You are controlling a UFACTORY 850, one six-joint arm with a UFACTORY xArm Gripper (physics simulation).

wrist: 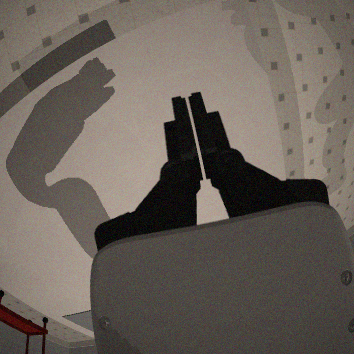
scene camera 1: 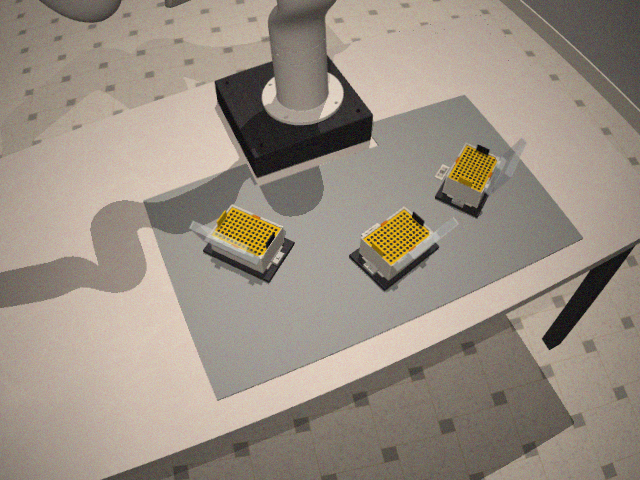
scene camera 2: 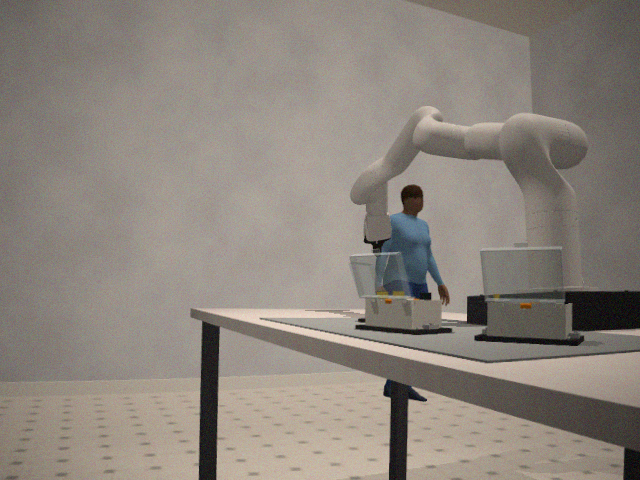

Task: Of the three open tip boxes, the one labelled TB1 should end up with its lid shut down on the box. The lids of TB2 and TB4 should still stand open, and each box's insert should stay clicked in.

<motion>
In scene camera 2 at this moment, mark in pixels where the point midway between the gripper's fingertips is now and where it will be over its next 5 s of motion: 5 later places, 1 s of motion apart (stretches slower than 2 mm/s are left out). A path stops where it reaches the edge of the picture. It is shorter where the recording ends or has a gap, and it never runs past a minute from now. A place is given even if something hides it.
My gripper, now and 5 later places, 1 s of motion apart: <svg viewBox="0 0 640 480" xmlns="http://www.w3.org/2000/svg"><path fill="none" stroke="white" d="M377 255L378 256L374 244L398 201L409 180L408 179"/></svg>
</motion>
